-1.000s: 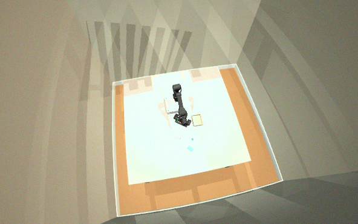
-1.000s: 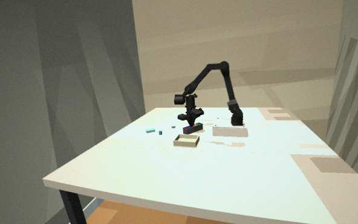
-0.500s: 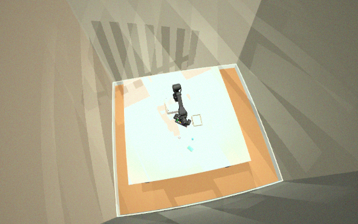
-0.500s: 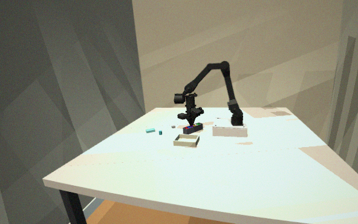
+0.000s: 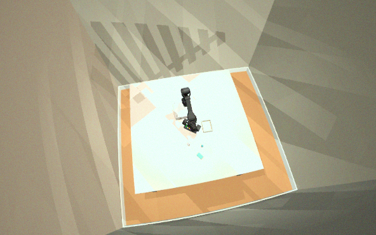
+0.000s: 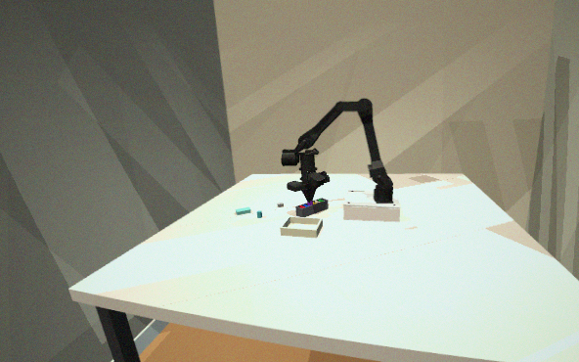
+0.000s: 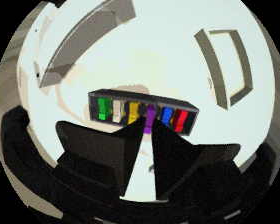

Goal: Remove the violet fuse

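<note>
My gripper tip is now 170 mm to the right of the beige tray, 40 mm above it and 20 mm short of it. Also, from my gripper tip: small teal cylinder 210 mm ahead, 40 mm to the left, 30 mm below; violet fuse 10 mm below; small grey cube 140 mm ahead, 90 mm to the right, 40 mm below.
</note>
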